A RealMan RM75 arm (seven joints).
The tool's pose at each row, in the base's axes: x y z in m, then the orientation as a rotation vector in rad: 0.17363, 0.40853, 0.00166, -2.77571, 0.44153, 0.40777; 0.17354, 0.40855, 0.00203, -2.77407, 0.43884, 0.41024; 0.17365, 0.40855, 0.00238, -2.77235, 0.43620, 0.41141; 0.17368, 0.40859, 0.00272, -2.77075, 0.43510, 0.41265; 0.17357, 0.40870, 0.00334, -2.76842, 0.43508, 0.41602; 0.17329, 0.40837, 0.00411, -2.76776, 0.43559, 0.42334; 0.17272, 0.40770, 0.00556, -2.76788, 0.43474, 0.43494; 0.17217, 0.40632, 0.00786, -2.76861, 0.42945, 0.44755; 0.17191, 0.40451, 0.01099, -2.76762, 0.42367, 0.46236; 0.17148, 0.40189, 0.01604, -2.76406, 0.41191, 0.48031; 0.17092, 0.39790, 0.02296, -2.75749, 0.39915, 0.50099; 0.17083, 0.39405, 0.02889, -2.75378, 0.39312, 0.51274; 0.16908, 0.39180, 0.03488, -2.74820, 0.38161, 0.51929; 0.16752, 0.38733, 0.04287, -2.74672, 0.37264, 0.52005
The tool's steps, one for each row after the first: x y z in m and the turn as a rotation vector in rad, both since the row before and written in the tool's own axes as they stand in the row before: -0.00021, -0.00008, -0.00031, 0.00110, -0.00234, -0.00159; -0.00001, -0.00012, -0.00035, 0.00147, -0.00150, -0.00172; -0.00009, -0.00013, -0.00030, 0.00128, -0.00133, -0.00064; -0.00033, -0.00022, -0.00050, 0.00145, -0.00275, 0.00036; -0.00042, 0.00020, -0.00075, -0.00110, -0.00487, 0.00127; -0.00083, 0.00044, -0.00141, -0.00285, -0.00764, 0.00089; -0.00094, 0.00087, -0.00242, -0.00360, -0.00871, -0.00204; -0.00088, 0.00096, -0.00338, -0.00254, -0.01060, -0.00214; -0.00156, 0.00130, -0.00533, -0.00085, -0.01400, -0.00597; -0.00214, 0.00212, -0.00742, 0.00118, -0.01663, -0.00643; -0.00151, 0.00207, -0.00659, 0.00057, -0.00930, -0.00279; -0.00342, 0.00111, -0.00557, 0.00358, -0.00708, -0.00743; -0.00364, 0.00252, -0.00816, 0.00112, -0.00200, -0.00622
